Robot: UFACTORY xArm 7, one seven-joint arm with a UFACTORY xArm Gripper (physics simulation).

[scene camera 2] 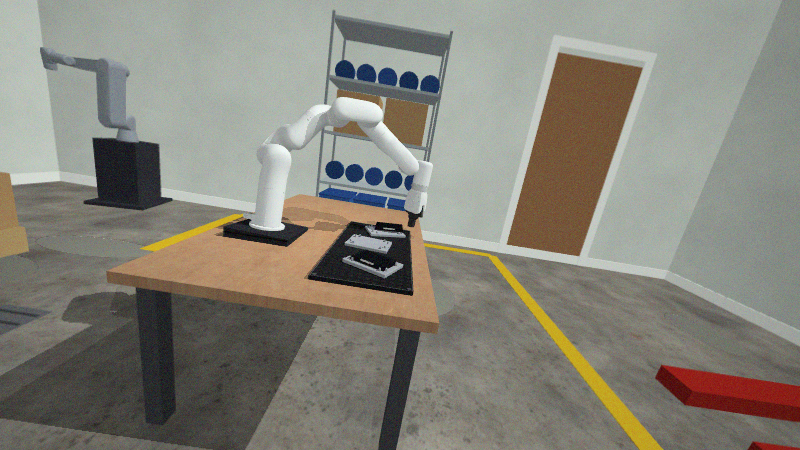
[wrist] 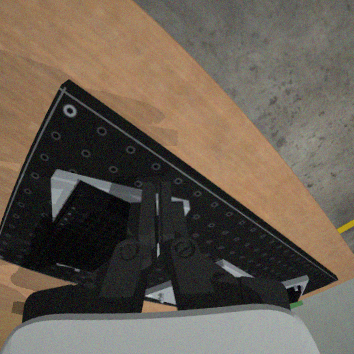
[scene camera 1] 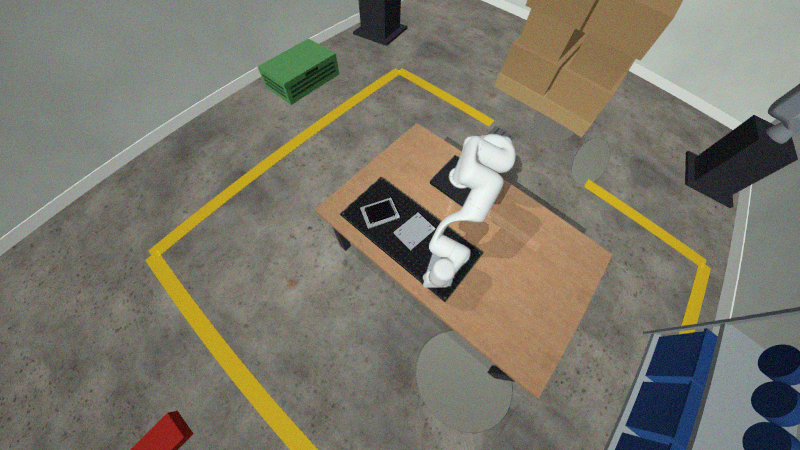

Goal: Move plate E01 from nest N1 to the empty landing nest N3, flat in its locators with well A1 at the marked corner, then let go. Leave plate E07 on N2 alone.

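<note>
My gripper (scene camera 2: 411,222) (wrist: 157,197) is shut and empty, pointing down beside the nest at the shelf end of the black board. A black plate (scene camera 2: 387,226) (wrist: 100,225) lies skewed on that grey nest (scene camera 2: 386,233) (wrist: 62,192), crossing its rim in the wrist view; the fingers hide its right side. The middle nest (scene camera 1: 413,230) (scene camera 2: 368,243) is pale and empty. Another black plate (scene camera 1: 379,212) (scene camera 2: 380,260) sits in the far-end nest (scene camera 1: 365,218) (scene camera 2: 388,273). I cannot read plate or nest labels, nor see well A1. The arm hides the skewed plate in scene camera 1.
The black perforated board (scene camera 1: 391,246) (scene camera 2: 346,274) (wrist: 115,145) lies along one long edge of the wooden table (scene camera 1: 537,291) (scene camera 2: 223,274). The arm's black base plate (scene camera 1: 444,180) (scene camera 2: 237,232) is on the opposite side. A shelf rack (scene camera 2: 391,39) stands beyond the table.
</note>
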